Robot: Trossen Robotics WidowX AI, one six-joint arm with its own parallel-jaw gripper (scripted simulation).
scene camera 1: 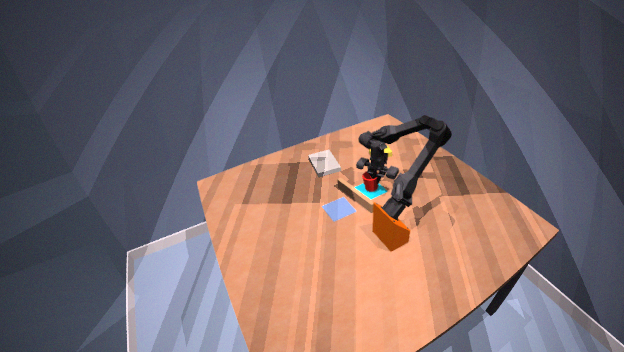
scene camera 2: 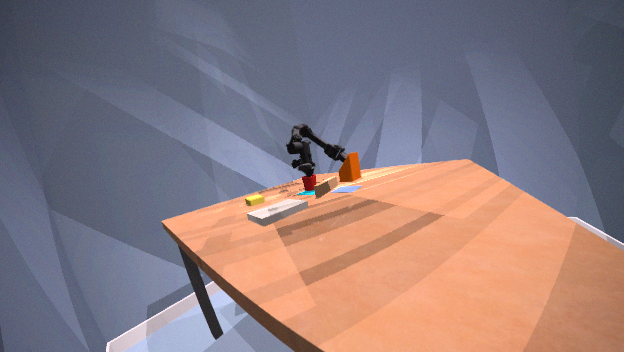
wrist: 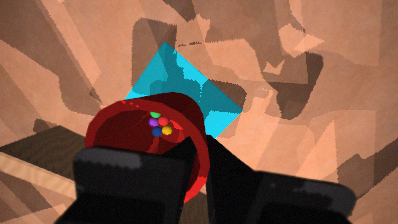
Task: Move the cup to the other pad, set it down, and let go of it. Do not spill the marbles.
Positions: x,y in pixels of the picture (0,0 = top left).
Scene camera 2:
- grey flat block: 264,216
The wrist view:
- my gripper: 201,138
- red cup: 124,124
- cyan pad: 168,71
